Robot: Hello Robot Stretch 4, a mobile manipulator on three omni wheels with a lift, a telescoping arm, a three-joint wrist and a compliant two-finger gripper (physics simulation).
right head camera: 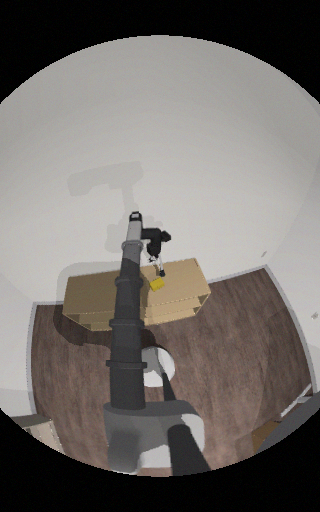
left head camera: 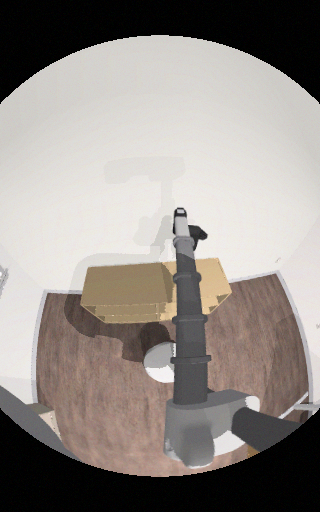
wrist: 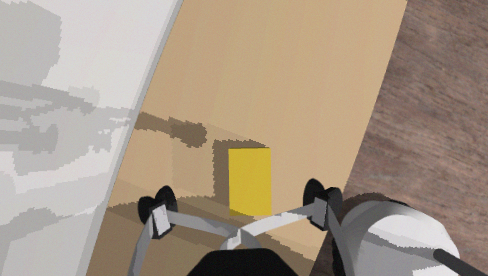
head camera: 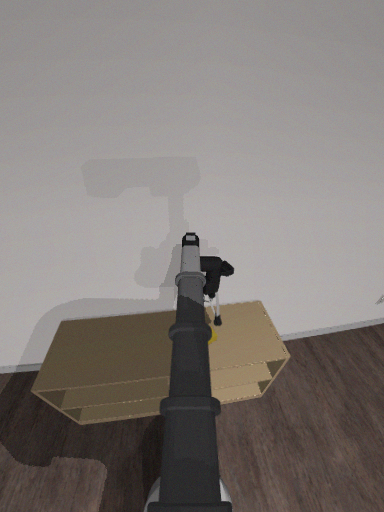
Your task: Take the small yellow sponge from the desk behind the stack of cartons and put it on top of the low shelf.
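Pixels of known places: gripper, fingertip midpoint: (right head camera: 156,268) (wrist: 240,199) (head camera: 208,313); robot's base, link origin: (right head camera: 152,365) (left head camera: 165,361).
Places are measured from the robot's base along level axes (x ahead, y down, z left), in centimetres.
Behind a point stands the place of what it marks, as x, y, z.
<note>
The yellow sponge (head camera: 213,335) @(62.8, -62.7, -12.1) (right head camera: 157,284) @(61.3, -62.7, -9.2) (wrist: 250,181) @(63.1, -62.7, -8.4) lies flat on top of the low shelf (head camera: 245,327) @(70.2, -58.2, -31.2) (left head camera: 125,285) @(57.6, -58.2, 34.9) (right head camera: 185,280) @(65.9, -58.3, -31.9) (wrist: 300,65) @(64.5, -58.2, -28.6), a light wooden unit against the wall. In the head camera view the arm hides part of the sponge. My gripper (wrist: 240,199) @(64.4, -78.8, -8.8) is open and empty. It hangs above the shelf top, apart from the sponge, with its fingertips wide to either side of the sponge in the wrist view. The stack of cartons and the desk cannot be made out.
The wall (head camera: 125,125) @(82.8, -151.3, 21.4) (left head camera: 150,125) @(83.8, -157.9, 14.3) (right head camera: 160,125) @(87.4, -160.4, -13.1) rises right behind the shelf. My telescoping arm (head camera: 190,380) @(21.1, -120.6, -0.1) (left head camera: 191,340) @(12.5, -120.9, 0.2) (right head camera: 127,340) @(13.6, -120.9, -0.9) reaches over the shelf. My white round base part (left head camera: 162,362) @(-0.2, -18.7, 3.3) (right head camera: 159,367) @(-0.8, -18.7, -6.6) (wrist: 415,230) @(4.1, -18.6, -13.2) stands on the wood floor before it.
</note>
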